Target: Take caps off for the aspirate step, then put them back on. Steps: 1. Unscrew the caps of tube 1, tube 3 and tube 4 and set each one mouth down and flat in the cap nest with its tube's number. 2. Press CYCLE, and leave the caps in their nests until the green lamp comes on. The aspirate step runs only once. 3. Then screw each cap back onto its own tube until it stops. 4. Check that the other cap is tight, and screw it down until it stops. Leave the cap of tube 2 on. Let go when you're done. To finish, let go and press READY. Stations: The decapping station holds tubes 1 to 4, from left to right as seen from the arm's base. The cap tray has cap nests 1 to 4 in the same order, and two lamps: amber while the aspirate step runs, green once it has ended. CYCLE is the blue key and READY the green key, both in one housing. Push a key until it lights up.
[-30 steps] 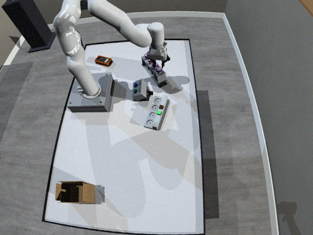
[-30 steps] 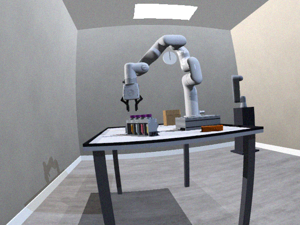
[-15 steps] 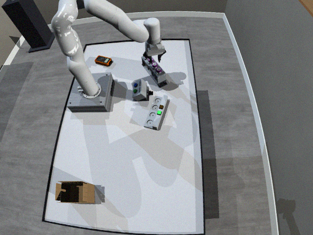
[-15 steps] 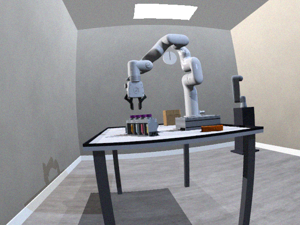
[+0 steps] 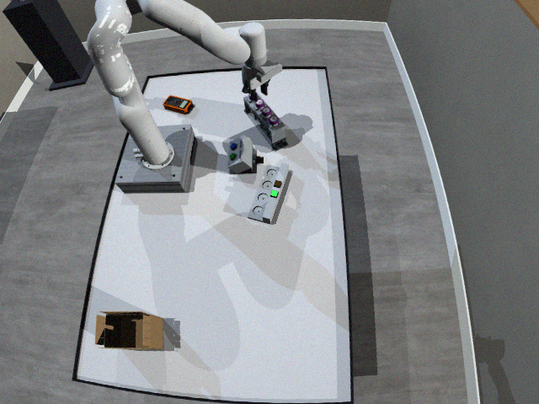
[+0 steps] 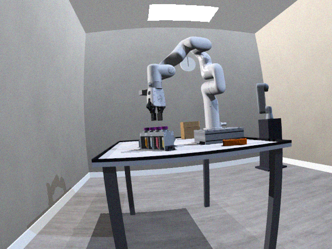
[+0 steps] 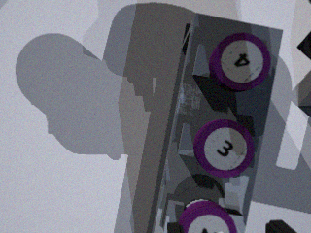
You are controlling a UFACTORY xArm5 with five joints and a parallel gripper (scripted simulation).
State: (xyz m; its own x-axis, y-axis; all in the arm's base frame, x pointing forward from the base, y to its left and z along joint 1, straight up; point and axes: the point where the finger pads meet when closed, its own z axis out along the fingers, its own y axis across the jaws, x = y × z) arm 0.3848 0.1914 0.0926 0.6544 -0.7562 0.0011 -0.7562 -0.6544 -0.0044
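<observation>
Now: hand 20 cm to the left of the green key, 11 cm above it and 10 cm past it. The rest, counted from my hand: blue key (16 cm to the right, 11 cm below, 10 cm behind); key housing (18 cm to the right, 12 cm below, 8 cm behind); cardboard box (82 cm to the right, 40 cm behind, 11 cm below).
</observation>
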